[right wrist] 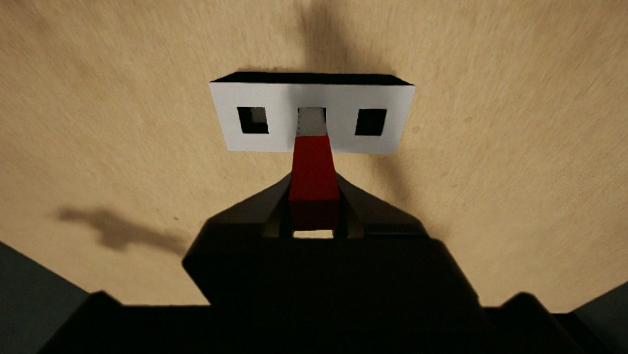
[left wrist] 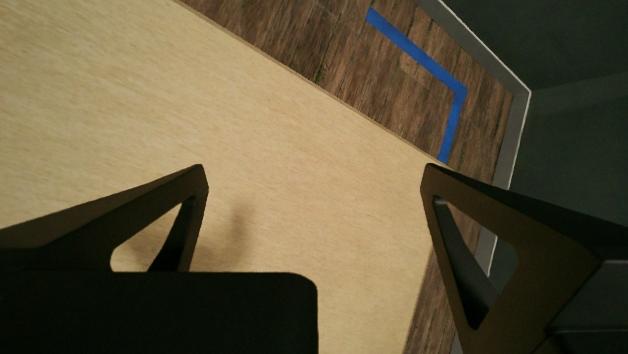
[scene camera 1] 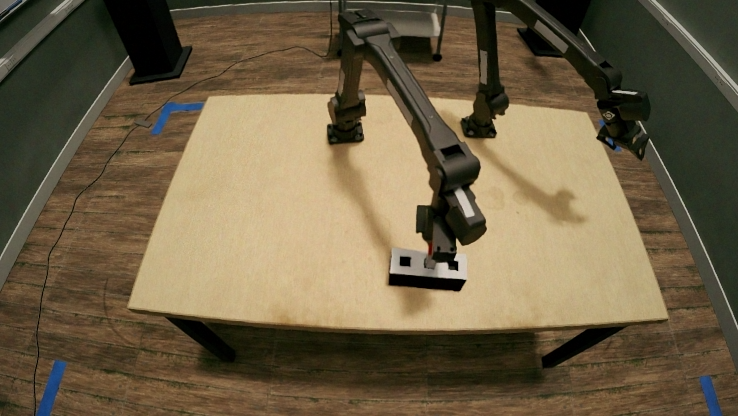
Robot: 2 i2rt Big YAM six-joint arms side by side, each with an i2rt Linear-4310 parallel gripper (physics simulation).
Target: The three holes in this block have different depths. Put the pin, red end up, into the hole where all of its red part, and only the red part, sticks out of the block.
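Pixels of known places: left gripper, between the fingertips: [left wrist: 314,175] [scene camera 1: 628,153]; right gripper, between the fingertips: [right wrist: 313,177]; left arm's base, origin of its link: [scene camera 1: 478,129]; right arm's base, origin of its link: [scene camera 1: 345,134].
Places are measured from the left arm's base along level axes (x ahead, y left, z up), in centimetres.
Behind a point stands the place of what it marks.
Observation:
The white-topped block [scene camera 1: 414,268] @[x 57.2, y -29.5, z 7.5 cm] [right wrist: 341,142] @[x 53.3, y -28.6, z 7.5 cm] with black sides and three square holes lies on the table. A lit patch shows inside its hole at the left of the right wrist view [right wrist: 258,115]; the other end hole [right wrist: 370,122] looks dark. My right gripper [scene camera 1: 434,250] @[x 55.0, y -25.8, z 15.9 cm] [right wrist: 313,177] @[x 55.0, y -25.8, z 15.9 cm] is shut on the pin [scene camera 1: 429,248] @[x 56.3, y -26.9, z 15.8 cm] [right wrist: 314,162] @[x 57.2, y -26.1, z 17.6 cm], held red end up. The pin's grey lower end is at the mouth of the middle hole; how far in it reaches is unclear. My left gripper [scene camera 1: 622,144] @[x 33.8, y 32.8, z 25.3 cm] [left wrist: 314,175] @[x 33.8, y 32.8, z 25.3 cm] is open and empty, high over the table's right edge.
The wooden table [scene camera 1: 268,206] @[x 32.8, y -69.6, z 0.0 cm] [left wrist: 310,130] @[x 44.3, y 42.7, z 0.0 cm] carries both arm bases at its back. The block is near the front edge. A cart [scene camera 1: 439,31] and black stands [scene camera 1: 149,36] are behind the table. Blue tape [left wrist: 415,50] marks the floor.

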